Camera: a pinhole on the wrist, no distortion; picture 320 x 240 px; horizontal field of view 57.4 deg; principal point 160.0 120.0 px. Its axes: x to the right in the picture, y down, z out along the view. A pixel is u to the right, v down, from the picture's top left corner.
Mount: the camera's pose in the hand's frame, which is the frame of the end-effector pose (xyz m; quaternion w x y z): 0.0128 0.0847 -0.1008 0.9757 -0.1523 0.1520 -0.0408
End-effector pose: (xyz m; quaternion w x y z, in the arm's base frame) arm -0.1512 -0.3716 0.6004 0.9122 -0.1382 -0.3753 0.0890
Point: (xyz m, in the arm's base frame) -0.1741 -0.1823 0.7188
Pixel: 184 105
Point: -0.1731 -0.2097 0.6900
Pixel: 168 90
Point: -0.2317 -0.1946 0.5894
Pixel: 14 166
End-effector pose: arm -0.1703 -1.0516 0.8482 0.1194 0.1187 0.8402 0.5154
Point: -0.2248 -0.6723 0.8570
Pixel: 179 96
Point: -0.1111 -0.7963 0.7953
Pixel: 86 8
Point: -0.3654 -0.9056 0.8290
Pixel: outside the picture
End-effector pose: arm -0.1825 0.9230 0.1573 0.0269 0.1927 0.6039 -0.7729
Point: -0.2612 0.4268 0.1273
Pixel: 53 50
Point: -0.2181 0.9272 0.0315
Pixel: 259 109
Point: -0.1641 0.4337 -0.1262
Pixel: 45 197
